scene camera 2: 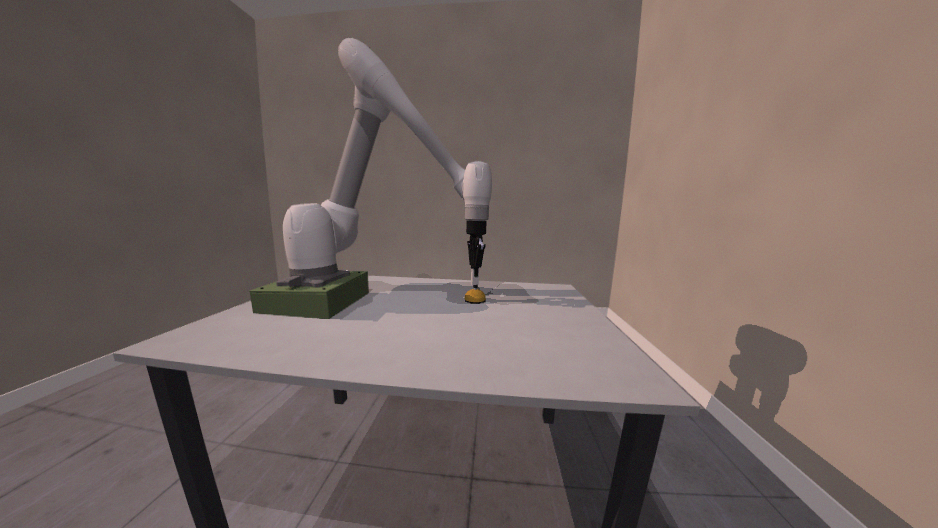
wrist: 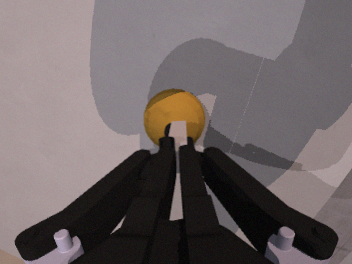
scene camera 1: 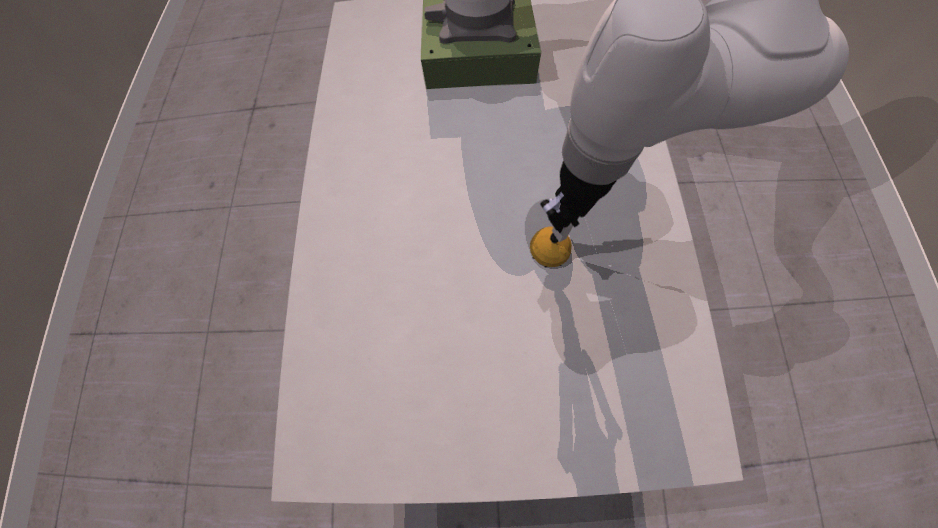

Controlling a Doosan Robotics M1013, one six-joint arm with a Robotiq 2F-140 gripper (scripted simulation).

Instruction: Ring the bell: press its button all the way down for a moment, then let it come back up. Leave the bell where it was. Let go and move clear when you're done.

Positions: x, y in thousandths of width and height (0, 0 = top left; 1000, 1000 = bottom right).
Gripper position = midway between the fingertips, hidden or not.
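Labels:
The gripper is visible in scene camera 2 (506, 539). It can be seen in the wrist view (510, 502) too, and scene camera 1 (596, 444) also has the gripper in frame.

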